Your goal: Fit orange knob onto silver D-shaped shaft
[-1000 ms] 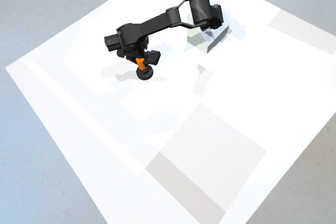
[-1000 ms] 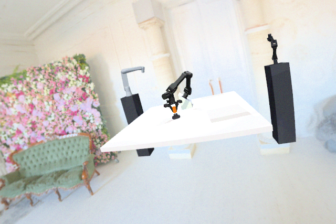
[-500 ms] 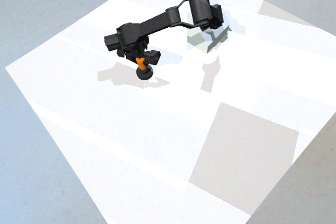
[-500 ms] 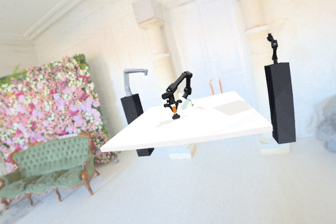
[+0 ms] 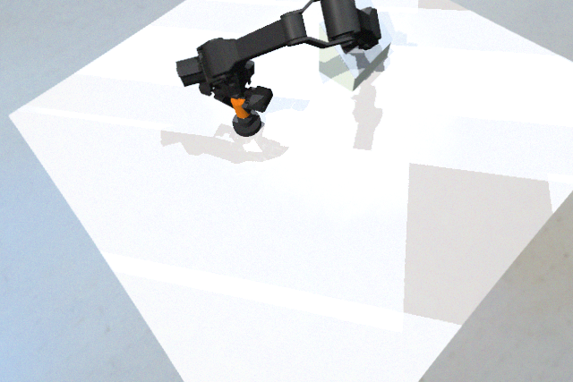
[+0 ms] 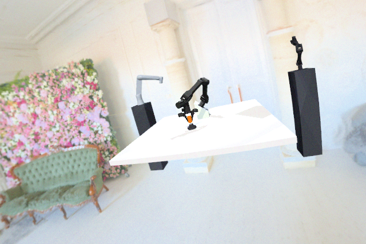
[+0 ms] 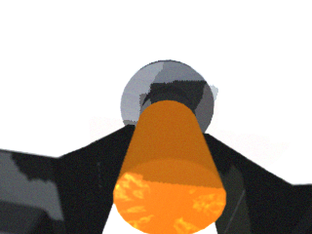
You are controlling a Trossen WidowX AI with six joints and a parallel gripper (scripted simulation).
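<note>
The orange knob is 3 cm above my gripper tip. Round my gripper tip: dark round pedestal 4 cm below.
</note>
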